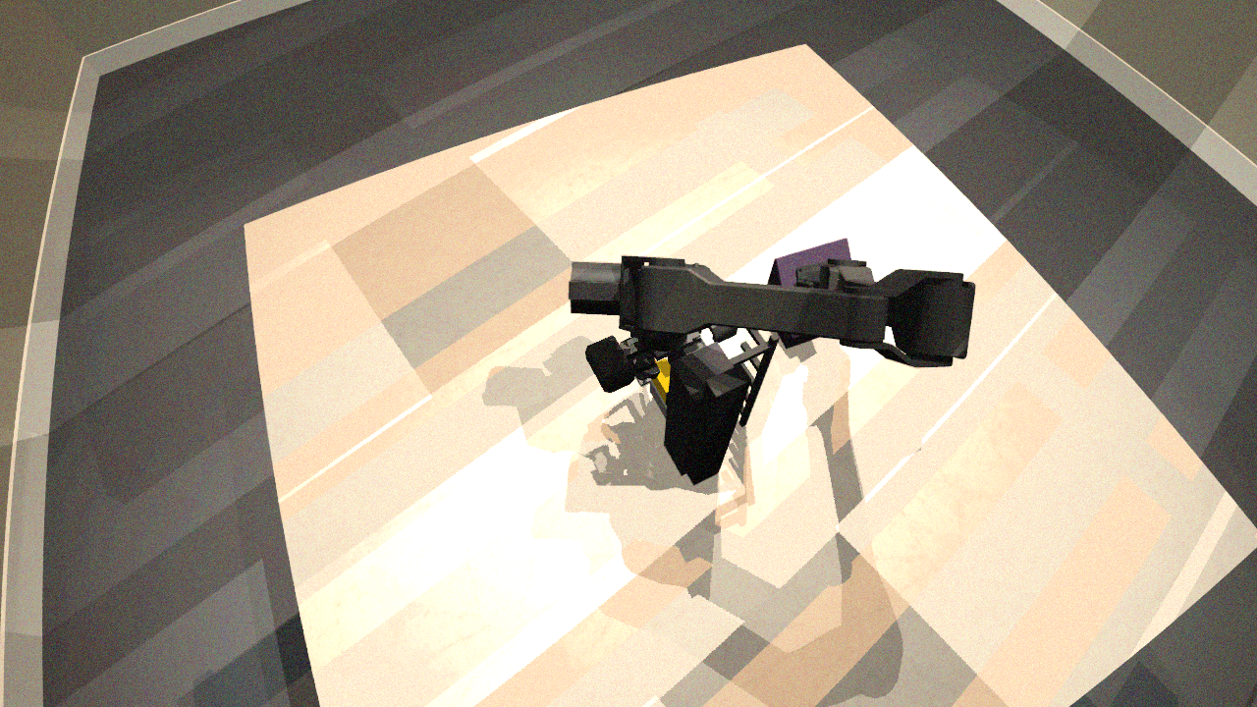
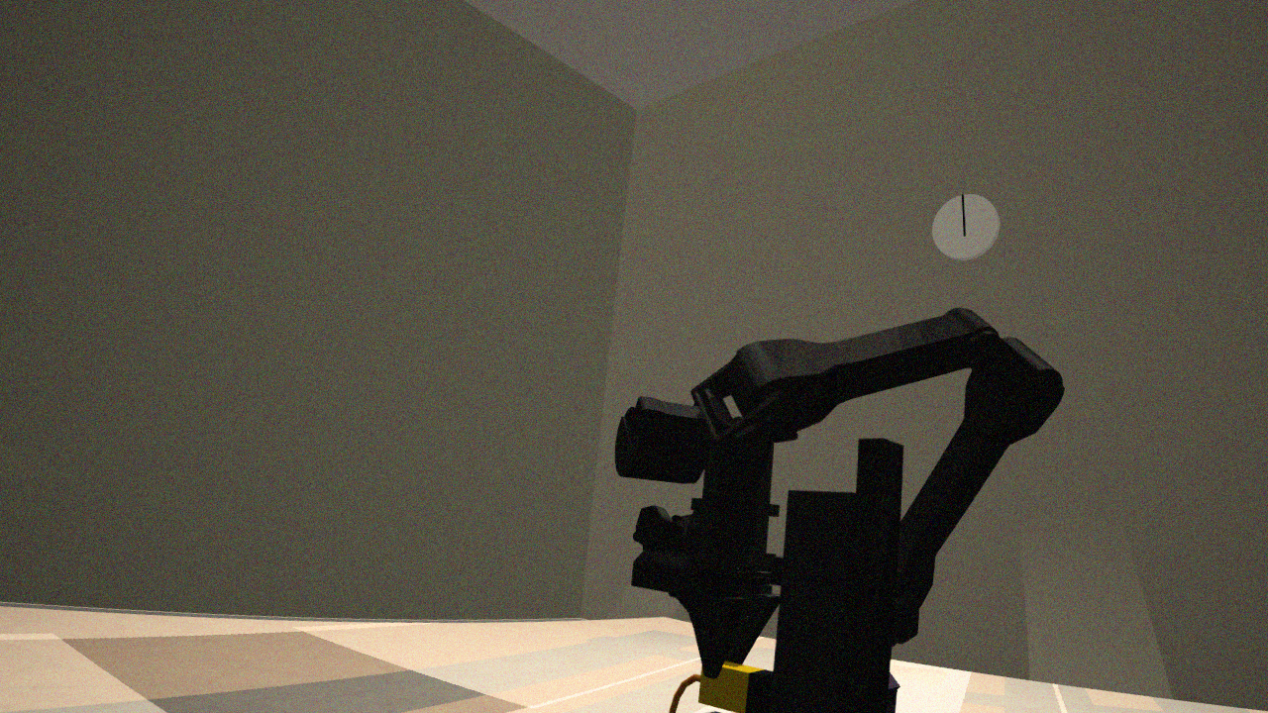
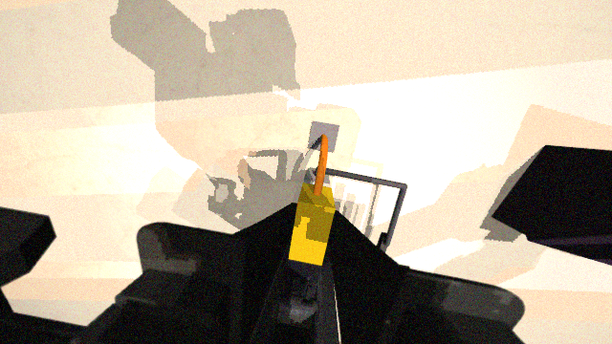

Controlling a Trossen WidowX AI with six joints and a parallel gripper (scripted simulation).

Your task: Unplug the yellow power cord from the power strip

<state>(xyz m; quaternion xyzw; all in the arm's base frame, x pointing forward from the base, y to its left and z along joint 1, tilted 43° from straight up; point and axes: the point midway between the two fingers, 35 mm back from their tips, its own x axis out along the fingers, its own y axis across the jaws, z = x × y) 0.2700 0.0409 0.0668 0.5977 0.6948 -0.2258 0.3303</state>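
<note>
My gripper tip is now 2 cm past the black power strip, 10 cm to the right of it and 3 cm below it.
</note>
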